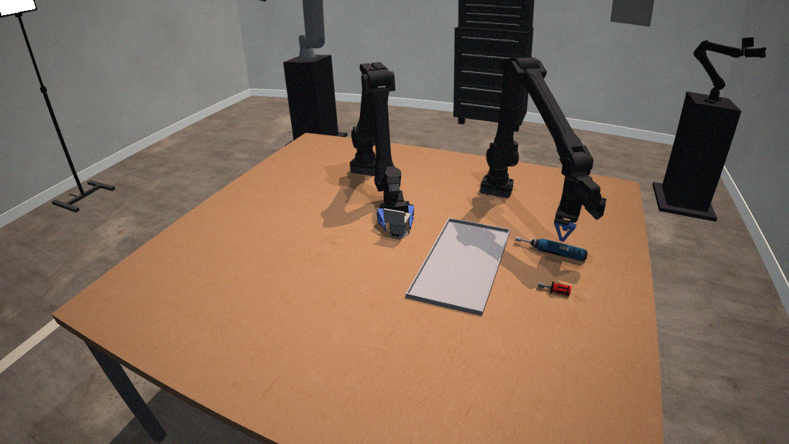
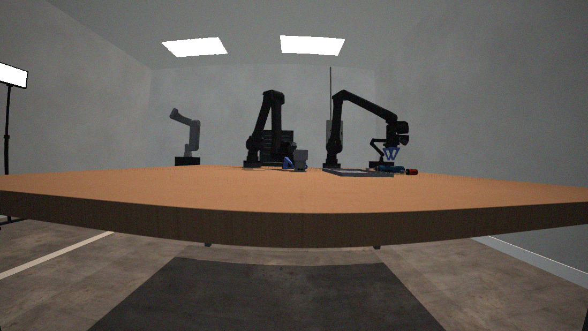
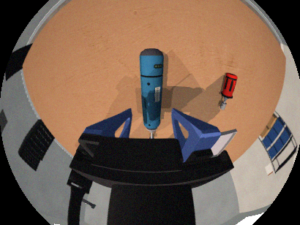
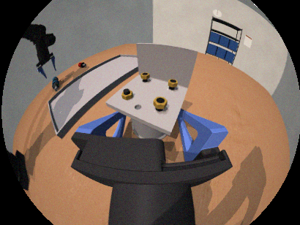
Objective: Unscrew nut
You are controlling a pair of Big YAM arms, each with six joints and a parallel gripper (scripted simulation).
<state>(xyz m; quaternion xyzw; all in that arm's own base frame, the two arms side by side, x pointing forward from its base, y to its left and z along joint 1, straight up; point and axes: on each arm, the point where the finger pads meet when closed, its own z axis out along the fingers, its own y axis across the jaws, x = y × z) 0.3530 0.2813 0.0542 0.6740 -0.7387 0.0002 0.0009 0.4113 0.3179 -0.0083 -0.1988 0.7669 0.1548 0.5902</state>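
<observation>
The joint module is 1 cm above my right hand. Round my right hand: flat grey tray (25 cm to the left, 8 cm ahead, 2 cm below); then red-handled tool (54 cm to the left, 13 cm ahead, 1 cm below); then grey bracket (5 cm above).
</observation>
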